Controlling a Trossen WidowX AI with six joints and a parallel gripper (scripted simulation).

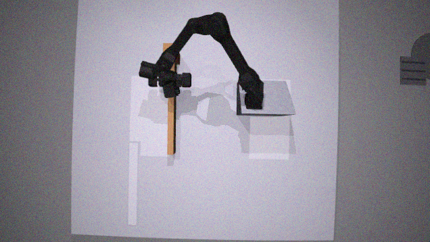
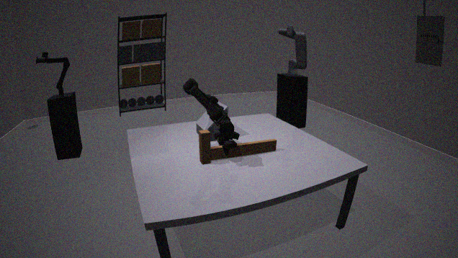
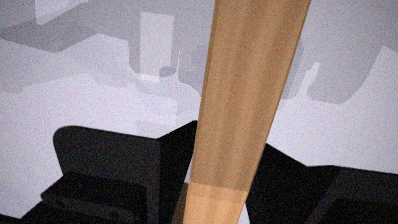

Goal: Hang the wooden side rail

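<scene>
My gripper tip is 12 cm to the left of the wooden headboard post and 5 cm below it.
</scene>
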